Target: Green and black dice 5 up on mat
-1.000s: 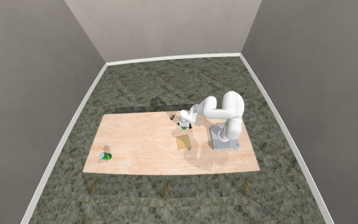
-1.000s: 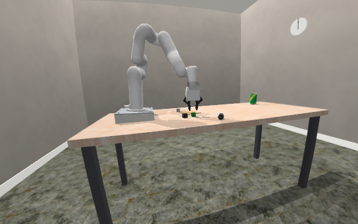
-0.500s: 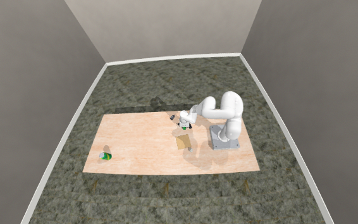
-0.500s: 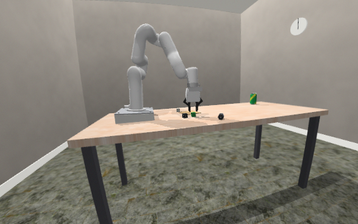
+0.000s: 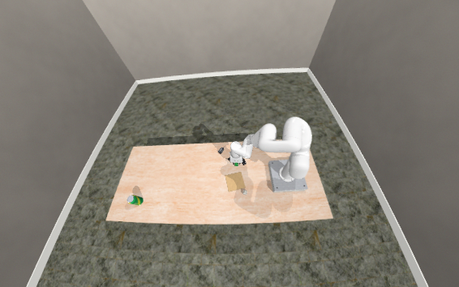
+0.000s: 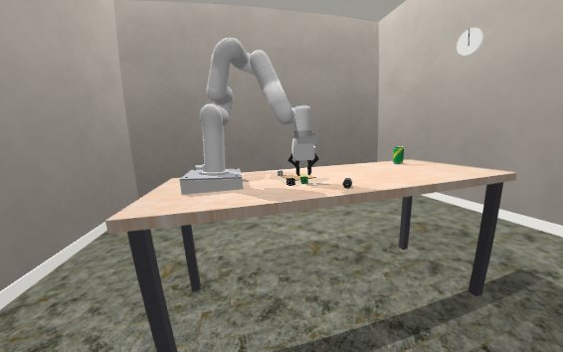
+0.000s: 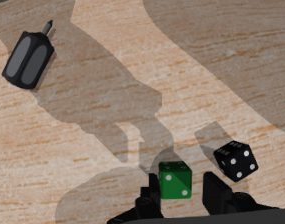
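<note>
Right now my hand is 40 mm above the green die. Round my hand: dark tool: 150 mm ahead, 130 mm to the right, 40 mm below; then tan mat: 150 mm to the left, 50 mm below; then black die: 60 mm behind, 40 mm below, 20 mm to the right.
</note>
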